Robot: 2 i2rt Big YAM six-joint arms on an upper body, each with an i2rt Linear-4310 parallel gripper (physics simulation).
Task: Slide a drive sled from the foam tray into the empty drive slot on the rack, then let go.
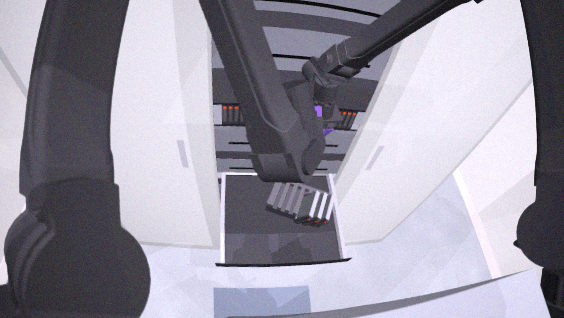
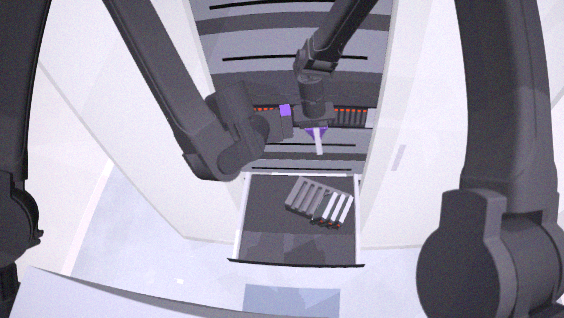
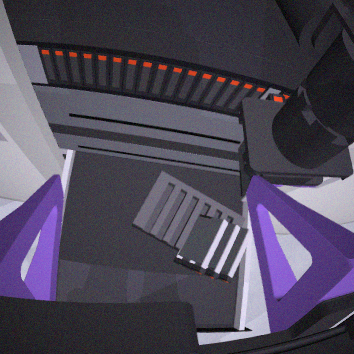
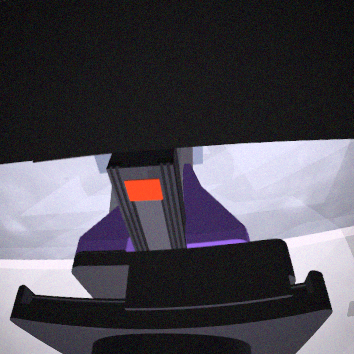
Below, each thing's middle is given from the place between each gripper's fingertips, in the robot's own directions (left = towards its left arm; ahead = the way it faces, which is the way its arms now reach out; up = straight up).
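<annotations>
The dark foam tray [image 2: 306, 195] sits 1 cm behind my right hand, 1 cm to the right of it and 35 cm below it. Measured from the same hand, the dark shelf [image 2: 270, 233] is 6 cm to the left, 7 cm behind and 38 cm below.
With respect to the dark foam tray, my left hand is 49 cm above it, 14 cm to the left of it and 5 cm short of it. The dark shelf is 52 cm below my left hand and 7 cm to the right of it.
</annotations>
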